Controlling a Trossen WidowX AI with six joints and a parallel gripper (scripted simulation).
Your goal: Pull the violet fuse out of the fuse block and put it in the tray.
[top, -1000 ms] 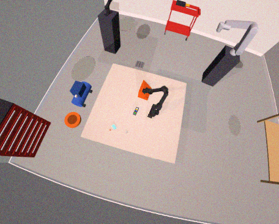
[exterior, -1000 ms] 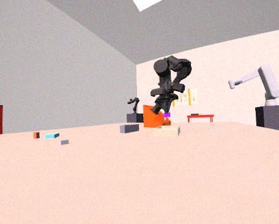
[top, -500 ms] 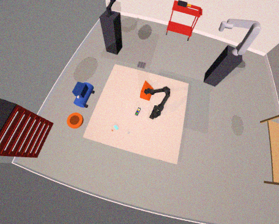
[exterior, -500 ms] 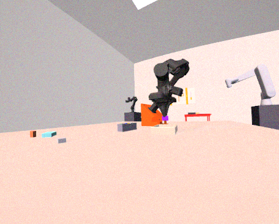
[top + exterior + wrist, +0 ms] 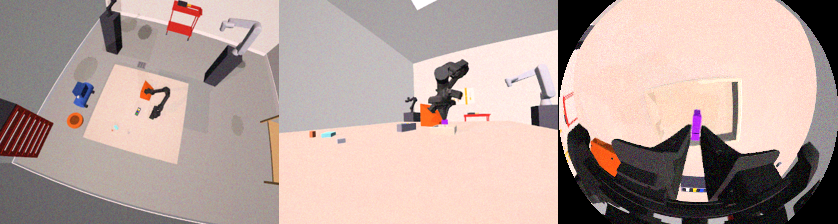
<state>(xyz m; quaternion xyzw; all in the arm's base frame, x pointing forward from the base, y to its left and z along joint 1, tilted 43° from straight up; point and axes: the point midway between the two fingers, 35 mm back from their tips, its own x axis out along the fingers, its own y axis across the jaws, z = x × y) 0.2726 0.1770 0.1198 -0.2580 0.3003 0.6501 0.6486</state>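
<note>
My gripper tip is 20 mm above the violet fuse. Also, from my gripper tip: cyan block (350 mm ahead, 400 mm to the right, 50 mm below); then beige tray (50 mm below); then grey piece (350 mm ahead, 220 mm to the right, 50 mm below).
</note>
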